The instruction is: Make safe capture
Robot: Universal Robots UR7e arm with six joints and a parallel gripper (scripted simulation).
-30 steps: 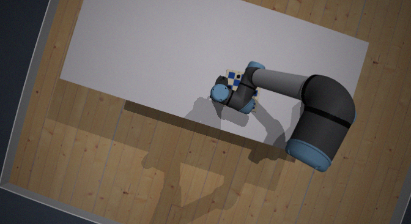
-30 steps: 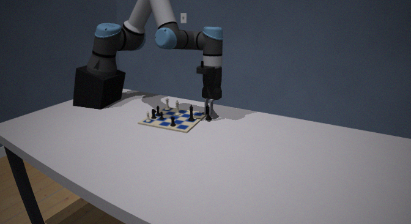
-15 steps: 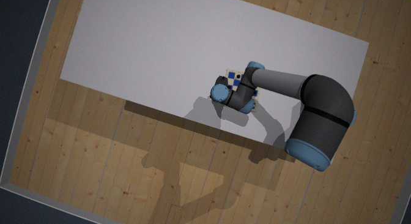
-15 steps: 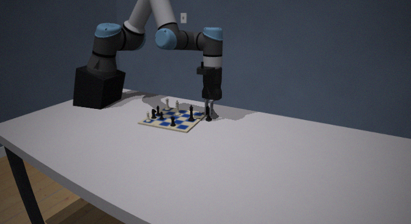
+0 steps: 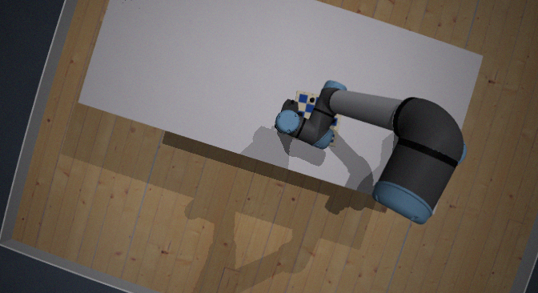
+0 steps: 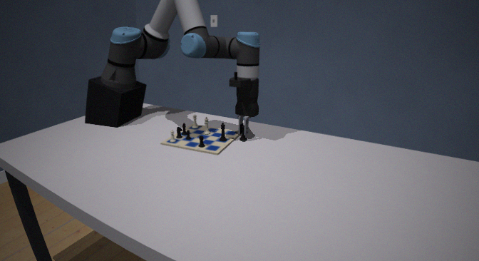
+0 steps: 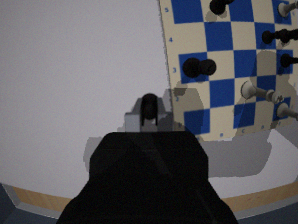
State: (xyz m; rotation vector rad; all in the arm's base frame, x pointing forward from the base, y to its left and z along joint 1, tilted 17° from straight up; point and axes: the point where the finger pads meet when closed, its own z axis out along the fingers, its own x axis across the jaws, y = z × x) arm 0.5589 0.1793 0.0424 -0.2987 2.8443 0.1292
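My hand is 1 cm above the black chess piece. From my hand the other things lie so: white piece (22 cm behind, 4 cm to the right, 1 cm below); blue-and-cream chessboard (12 cm behind, 8 cm to the right, 4 cm below); tall black piece (6 cm to the right, 4 cm behind, 1 cm below).
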